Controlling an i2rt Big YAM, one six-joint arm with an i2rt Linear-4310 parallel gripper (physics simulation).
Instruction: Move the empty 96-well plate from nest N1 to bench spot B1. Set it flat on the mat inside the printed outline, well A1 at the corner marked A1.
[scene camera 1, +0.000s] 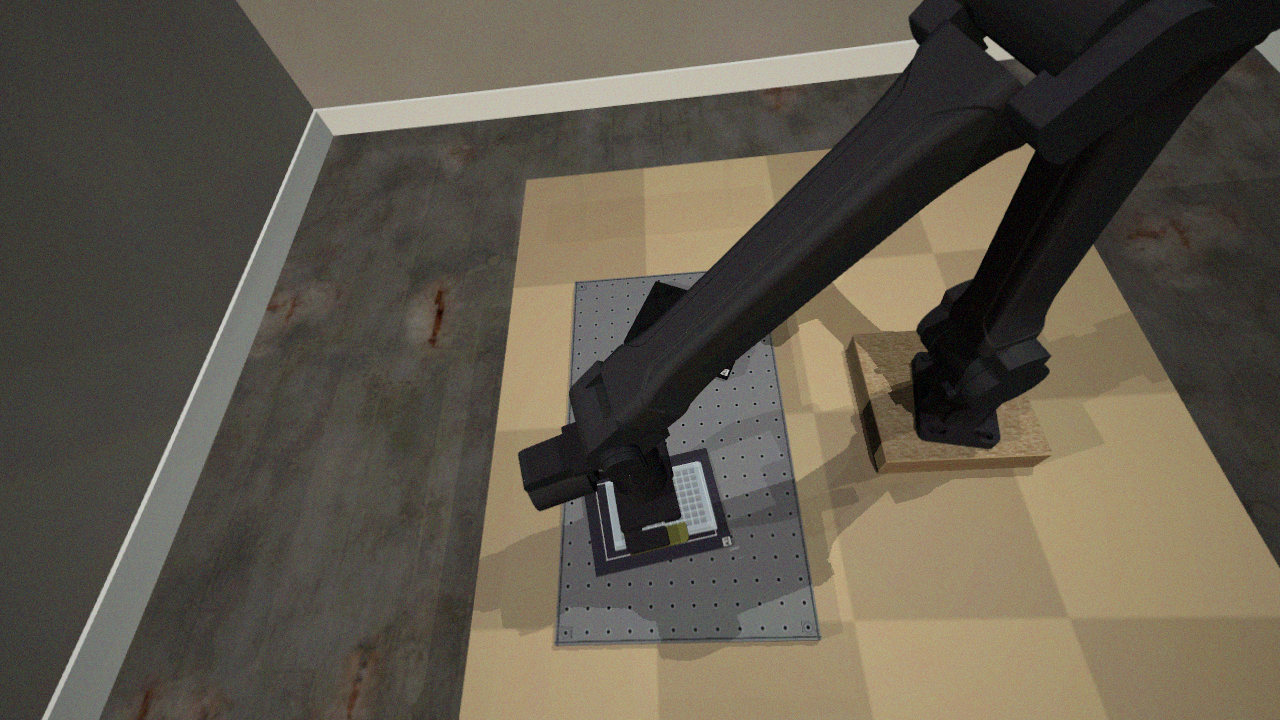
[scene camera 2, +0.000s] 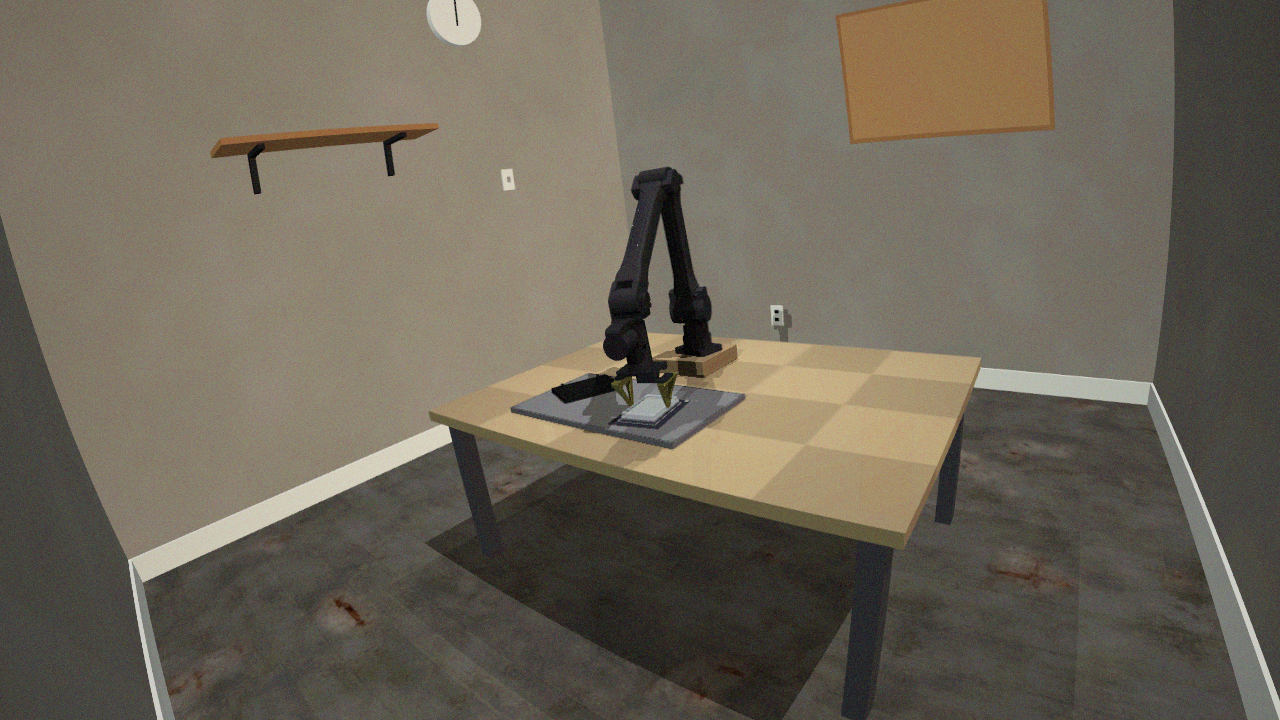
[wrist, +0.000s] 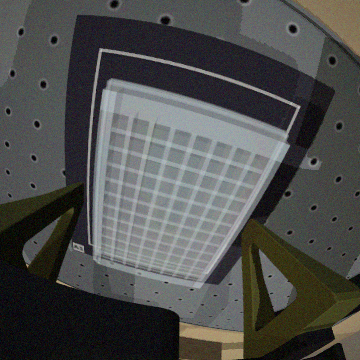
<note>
The gripper (scene camera 1: 656, 504) is open, holding nothing. Also in view: a well plate (scene camera 1: 693, 498). Further things: a black pad with white outline (scene camera 1: 606, 560).
The well plate shows as well in scene camera 2 (scene camera 2: 650, 408) and in the wrist view (wrist: 175, 178). The gripper is seen too in scene camera 2 (scene camera 2: 649, 407) and in the wrist view (wrist: 166, 211).
</note>
